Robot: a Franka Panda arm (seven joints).
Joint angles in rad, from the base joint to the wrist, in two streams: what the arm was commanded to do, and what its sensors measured. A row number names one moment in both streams.
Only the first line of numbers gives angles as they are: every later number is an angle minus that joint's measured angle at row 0.
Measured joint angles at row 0: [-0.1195, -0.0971, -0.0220, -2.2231, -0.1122, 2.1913, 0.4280]
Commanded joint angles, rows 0 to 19: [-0.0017, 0.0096, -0.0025, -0.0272, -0.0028, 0.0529, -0.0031]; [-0.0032, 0.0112, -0.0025, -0.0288, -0.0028, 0.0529, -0.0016]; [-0.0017, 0.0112, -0.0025, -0.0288, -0.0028, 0.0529, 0.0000]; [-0.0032, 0.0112, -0.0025, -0.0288, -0.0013, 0.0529, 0.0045]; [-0.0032, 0.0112, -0.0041, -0.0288, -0.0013, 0.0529, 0.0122]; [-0.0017, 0.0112, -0.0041, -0.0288, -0.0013, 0.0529, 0.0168]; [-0.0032, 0.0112, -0.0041, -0.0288, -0.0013, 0.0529, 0.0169]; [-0.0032, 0.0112, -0.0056, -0.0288, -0.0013, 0.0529, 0.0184]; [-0.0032, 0.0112, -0.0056, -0.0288, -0.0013, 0.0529, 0.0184]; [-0.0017, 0.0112, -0.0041, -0.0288, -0.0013, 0.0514, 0.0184]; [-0.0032, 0.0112, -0.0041, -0.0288, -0.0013, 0.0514, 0.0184]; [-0.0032, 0.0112, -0.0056, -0.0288, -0.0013, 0.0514, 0.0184]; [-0.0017, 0.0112, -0.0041, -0.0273, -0.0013, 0.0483, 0.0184]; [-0.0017, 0.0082, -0.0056, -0.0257, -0.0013, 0.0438, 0.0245]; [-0.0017, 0.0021, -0.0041, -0.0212, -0.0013, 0.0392, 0.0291]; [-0.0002, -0.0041, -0.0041, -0.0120, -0.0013, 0.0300, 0.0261]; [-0.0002, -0.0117, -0.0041, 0.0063, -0.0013, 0.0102, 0.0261]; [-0.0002, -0.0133, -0.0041, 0.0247, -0.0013, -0.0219, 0.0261]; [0.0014, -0.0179, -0.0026, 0.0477, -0.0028, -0.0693, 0.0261]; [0.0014, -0.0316, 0.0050, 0.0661, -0.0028, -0.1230, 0.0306]
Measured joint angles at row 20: [-0.0017, 0.0011, -0.0071, 0.0088, 0.0000, 0.0025, 0.0077]
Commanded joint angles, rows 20 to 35: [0.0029, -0.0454, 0.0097, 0.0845, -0.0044, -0.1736, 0.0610]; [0.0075, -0.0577, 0.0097, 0.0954, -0.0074, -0.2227, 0.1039]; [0.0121, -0.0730, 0.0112, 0.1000, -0.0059, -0.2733, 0.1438]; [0.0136, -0.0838, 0.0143, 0.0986, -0.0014, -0.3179, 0.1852]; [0.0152, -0.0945, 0.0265, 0.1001, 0.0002, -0.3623, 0.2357]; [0.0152, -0.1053, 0.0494, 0.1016, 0.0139, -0.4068, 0.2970]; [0.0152, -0.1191, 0.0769, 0.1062, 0.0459, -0.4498, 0.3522]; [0.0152, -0.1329, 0.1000, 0.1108, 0.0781, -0.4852, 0.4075]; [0.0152, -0.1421, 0.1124, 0.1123, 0.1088, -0.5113, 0.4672]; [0.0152, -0.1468, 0.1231, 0.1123, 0.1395, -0.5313, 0.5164]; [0.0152, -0.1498, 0.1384, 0.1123, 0.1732, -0.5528, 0.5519]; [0.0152, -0.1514, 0.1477, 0.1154, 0.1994, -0.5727, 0.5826]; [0.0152, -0.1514, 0.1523, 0.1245, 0.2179, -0.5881, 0.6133]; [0.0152, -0.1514, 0.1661, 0.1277, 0.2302, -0.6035, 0.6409]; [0.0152, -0.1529, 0.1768, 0.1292, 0.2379, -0.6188, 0.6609]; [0.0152, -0.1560, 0.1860, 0.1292, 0.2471, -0.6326, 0.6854]
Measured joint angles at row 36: [0.0215, -0.1505, 0.1564, 0.1105, 0.2123, -0.5746, 0.6078]
